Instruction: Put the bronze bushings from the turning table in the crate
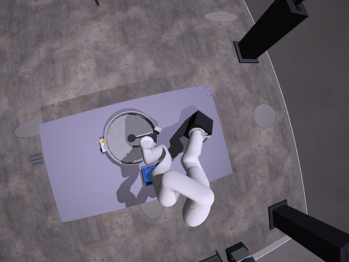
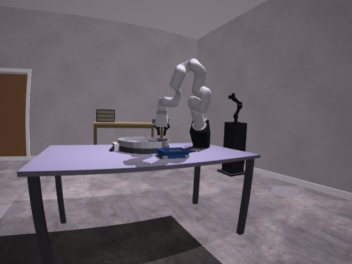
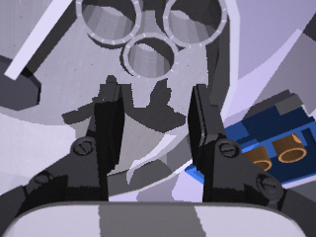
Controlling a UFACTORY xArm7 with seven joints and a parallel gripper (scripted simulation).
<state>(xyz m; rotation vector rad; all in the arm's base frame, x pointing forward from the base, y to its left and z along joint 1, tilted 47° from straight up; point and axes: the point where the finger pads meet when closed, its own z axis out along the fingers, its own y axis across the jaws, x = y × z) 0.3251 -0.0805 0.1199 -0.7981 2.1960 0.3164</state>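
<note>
My gripper is now 140 mm short of the round grey turning table, 60 mm to the left of it and 90 mm above it. Also, from my hand: blue crate: 270 mm to the left, 120 mm below.
</note>
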